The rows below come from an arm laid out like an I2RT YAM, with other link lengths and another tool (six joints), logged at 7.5 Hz.
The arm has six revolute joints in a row. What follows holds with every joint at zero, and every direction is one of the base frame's. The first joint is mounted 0.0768 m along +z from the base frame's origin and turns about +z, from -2.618 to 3.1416 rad. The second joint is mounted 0.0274 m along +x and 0.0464 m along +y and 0.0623 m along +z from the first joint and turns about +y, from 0 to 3.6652 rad. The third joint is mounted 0.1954 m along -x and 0.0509 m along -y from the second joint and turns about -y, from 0 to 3.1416 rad. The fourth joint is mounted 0.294 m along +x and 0.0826 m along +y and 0.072 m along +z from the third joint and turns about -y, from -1.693 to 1.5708 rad. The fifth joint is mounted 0.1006 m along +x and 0.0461 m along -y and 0.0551 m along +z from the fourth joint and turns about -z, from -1.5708 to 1.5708 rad. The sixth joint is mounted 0.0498 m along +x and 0.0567 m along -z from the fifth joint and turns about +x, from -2.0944 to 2.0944 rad. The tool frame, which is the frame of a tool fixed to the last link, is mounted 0.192 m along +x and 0.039 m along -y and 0.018 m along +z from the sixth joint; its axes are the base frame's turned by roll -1.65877, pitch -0.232 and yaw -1.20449 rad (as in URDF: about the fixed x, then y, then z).
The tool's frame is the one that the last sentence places.
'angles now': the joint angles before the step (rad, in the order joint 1, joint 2, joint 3, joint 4, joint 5, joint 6). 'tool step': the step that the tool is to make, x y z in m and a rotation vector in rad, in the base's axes. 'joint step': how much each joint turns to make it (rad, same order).
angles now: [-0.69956 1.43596 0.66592 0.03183 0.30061 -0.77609]
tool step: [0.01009 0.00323 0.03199 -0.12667 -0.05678 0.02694]
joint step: [0.03066 -0.07046 -0.09802 0.16717 0.04145 -0.04907]
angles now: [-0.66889 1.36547 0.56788 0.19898 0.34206 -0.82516]
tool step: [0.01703 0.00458 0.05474 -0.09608 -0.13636 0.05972]
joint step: [0.00161 -0.11647 -0.07688 0.13372 -0.05504 -0.02162]
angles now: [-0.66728 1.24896 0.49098 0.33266 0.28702 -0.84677]
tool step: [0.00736 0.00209 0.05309 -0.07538 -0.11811 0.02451]
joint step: [0.00001 -0.09067 -0.03224 0.07975 -0.02778 0.00463]
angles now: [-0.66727 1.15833 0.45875 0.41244 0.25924 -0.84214]
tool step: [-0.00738 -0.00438 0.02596 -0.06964 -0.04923 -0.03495]
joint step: [0.00152 -0.01549 -0.02304 0.09356 0.04125 -0.01536]
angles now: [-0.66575 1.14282 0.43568 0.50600 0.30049 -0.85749]
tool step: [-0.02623 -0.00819 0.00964 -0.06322 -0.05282 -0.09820]
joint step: [-0.00154 0.01986 -0.05504 0.15606 0.09811 -0.00145]
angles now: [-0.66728 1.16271 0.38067 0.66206 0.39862 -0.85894]
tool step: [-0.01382 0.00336 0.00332 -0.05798 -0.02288 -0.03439]
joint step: [0.00306 0.02762 -0.05388 0.14782 0.04004 -0.03075]
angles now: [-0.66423 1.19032 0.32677 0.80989 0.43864 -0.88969]
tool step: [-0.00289 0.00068 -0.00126 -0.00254 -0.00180 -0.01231]
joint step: [0.00461 0.00465 -0.00614 0.01377 0.01694 -0.00002]
